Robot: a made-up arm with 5 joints. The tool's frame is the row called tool.
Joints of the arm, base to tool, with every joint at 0 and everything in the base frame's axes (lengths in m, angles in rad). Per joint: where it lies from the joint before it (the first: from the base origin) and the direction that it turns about. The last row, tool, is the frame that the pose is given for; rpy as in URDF.
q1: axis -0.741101 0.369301 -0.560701 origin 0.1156 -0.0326 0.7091
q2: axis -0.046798 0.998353 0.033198 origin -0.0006 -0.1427 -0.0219
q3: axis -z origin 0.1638 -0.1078 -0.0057
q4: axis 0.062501 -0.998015 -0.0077 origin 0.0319 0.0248 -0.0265
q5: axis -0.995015 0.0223 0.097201 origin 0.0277 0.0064 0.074
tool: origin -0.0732 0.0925 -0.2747 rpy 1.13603 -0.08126 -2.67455
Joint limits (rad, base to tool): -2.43..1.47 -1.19..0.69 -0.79..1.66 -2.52..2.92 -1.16..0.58
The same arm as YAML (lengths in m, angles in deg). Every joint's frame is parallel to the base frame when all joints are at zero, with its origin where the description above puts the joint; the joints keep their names.
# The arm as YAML. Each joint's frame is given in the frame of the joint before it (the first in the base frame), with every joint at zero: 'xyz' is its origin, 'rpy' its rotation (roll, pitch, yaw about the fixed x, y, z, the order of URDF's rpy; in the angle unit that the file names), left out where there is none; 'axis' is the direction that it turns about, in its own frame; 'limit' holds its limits. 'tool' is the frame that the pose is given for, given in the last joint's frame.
units:
  length: m
  angle: deg
joints:
  - name: q1
    type: revolute
    origin:
      xyz: [0.1156, -0.0326, 0.7091]
    axis: [-0.741101, 0.369301, -0.560701]
    limit:
      lower: -139.23
      upper: 84.22
  - name: q2
    type: revolute
    origin:
      xyz: [-0.0006, -0.1427, -0.0219]
    axis: [-0.046798, 0.998353, 0.033198]
    limit:
      lower: -68.18
      upper: 39.53
  - name: q3
    type: revolute
    origin:
      xyz: [0.1638, -0.1078, -0.0057]
    axis: [0.0, 0.0, -1.0]
    limit:
      lower: -45.26
      upper: 95.11
  - name: q4
    type: revolute
    origin:
      xyz: [0.0319, 0.0248, -0.0265]
    axis: [0.062501, -0.998015, -0.0077]
    limit:
      lower: -144.39
      upper: 167.3
  - name: q5
    type: revolute
    origin:
      xyz: [0.0277, 0.0064, 0.074]
    axis: [-0.995015, 0.0223, 0.097201]
    limit:
      lower: -66.46
      upper: 33.23
tool:
  origin:
    xyz: [-0.0732, 0.0925, -0.2747]
    rpy: [65.09, -4.66, -153.24]

